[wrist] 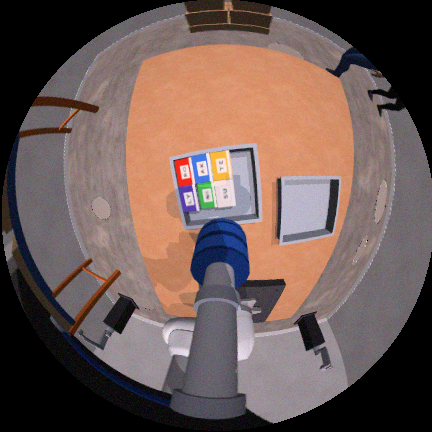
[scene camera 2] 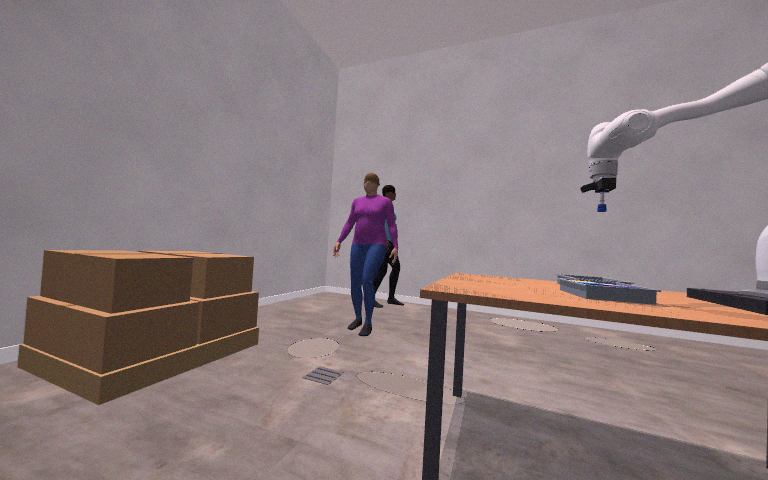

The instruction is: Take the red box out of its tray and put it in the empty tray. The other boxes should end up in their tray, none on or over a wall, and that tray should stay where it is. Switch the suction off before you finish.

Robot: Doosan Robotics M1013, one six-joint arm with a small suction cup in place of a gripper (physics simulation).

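Frame: origin at the arm's base, x left, y ahead, z down, level; metres.
Seen in the pictures: hand, its tool point: [wrist: 221, 240] [scene camera 2: 601, 211].
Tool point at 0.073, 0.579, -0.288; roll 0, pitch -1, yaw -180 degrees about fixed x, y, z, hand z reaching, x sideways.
Note:
A point is followed by its place in that frame, as x, y, z.
The red box [wrist: 183, 171] @(0.195, 0.623, 0.002) lies in the far left corner of the filled tray [wrist: 256, 185] @(-0.013, 0.588, -0.005), in the wrist view. Beside it lie a blue box [wrist: 201, 168] @(0.140, 0.630, -0.007) and a yellow box [wrist: 220, 165] @(0.089, 0.638, -0.007); nearer are a purple box [wrist: 188, 199] @(0.180, 0.542, -0.008), a green box [wrist: 206, 195] @(0.129, 0.551, 0.008) and a white box [wrist: 225, 194] @(0.073, 0.558, -0.002). The right part of that tray shows bare floor. The empty tray [wrist: 337, 205] @(-0.335, 0.549, -0.006) stands to its right, apart from it. My suction cup [scene camera 2: 601, 208] [wrist: 218, 225] hangs high above the table with nothing on it, near the filled tray's near wall in the wrist view.
The wooden table [scene camera 2: 509, 285] @(0.016, 0.897, 0.044) [wrist: 240, 100] @(0.031, 0.863, 0.044) bears both trays. A dark plate [wrist: 270, 300] @(-0.176, 0.051, 0.002) lies near the arm's base. Two people [scene camera 2: 370, 226] [scene camera 2: 393, 283] stand beyond the table. Stacked cartons [scene camera 2: 141, 311] [wrist: 229, 20] stand off the table's far end.

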